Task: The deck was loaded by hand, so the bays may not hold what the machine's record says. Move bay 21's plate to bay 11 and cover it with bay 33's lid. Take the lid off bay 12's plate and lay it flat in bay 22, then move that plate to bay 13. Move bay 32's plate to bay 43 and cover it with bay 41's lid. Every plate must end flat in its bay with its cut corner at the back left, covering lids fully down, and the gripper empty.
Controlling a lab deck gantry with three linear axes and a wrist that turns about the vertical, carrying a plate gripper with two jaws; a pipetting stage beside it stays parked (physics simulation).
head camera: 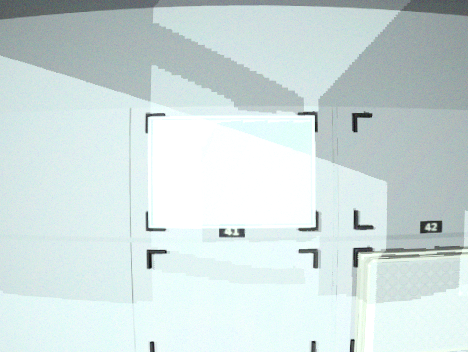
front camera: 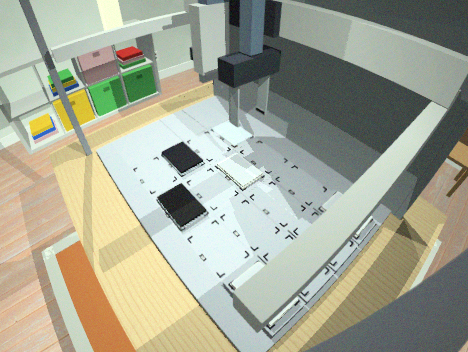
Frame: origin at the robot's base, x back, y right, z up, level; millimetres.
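Where they show: gripper, fingertip midpoint: (front camera: 248,118); robot's base at its link origin: (front camera: 134,169).
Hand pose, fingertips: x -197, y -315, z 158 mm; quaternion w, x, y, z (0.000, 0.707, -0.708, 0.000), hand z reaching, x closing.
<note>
Things, the pixels of their top centre, and the offset from my fingertips. "*": a spot on its surface instead.
- thin white lid at its top centre: (head camera: 231,171) (front camera: 231,131) dx +133, dy -49, dz -150 mm
- cream plate at its top centre: (head camera: 439,305) (front camera: 239,168) dx -31, dy +58, dz -143 mm
- pale plate at a spot on its surface: (front camera: 248,275) * dx -308, dy +273, dz -129 mm
- pale item at a spot on its surface: (front camera: 332,200) * dx -306, dy -47, dz -129 mm
My gripper (front camera: 248,118) hangs with its two jaws apart and empty, above bay 41. A thin white lid (front camera: 232,133) (head camera: 230,175) lies flat inside the bay 41 corner marks. A cream plate (front camera: 240,171) (head camera: 417,310) sits in bay 32; its near corner shows at the lower right in the head view. A black-topped plate (front camera: 182,157) sits in bay 21. Another black-topped plate (front camera: 182,205) sits in bay 12. Bays 11, 13, 22 and 43 show no plate. I cannot make out a lid in bay 33. The jaws do not show in the head view.
A pale plate (front camera: 248,275) is partly hidden under the near gantry beam (front camera: 345,215), and another pale item (front camera: 332,200) shows behind it. Racks (front camera: 304,306) line the front right edge. The parked pipetting stage (front camera: 212,40) stands beside the gripper arm.
</note>
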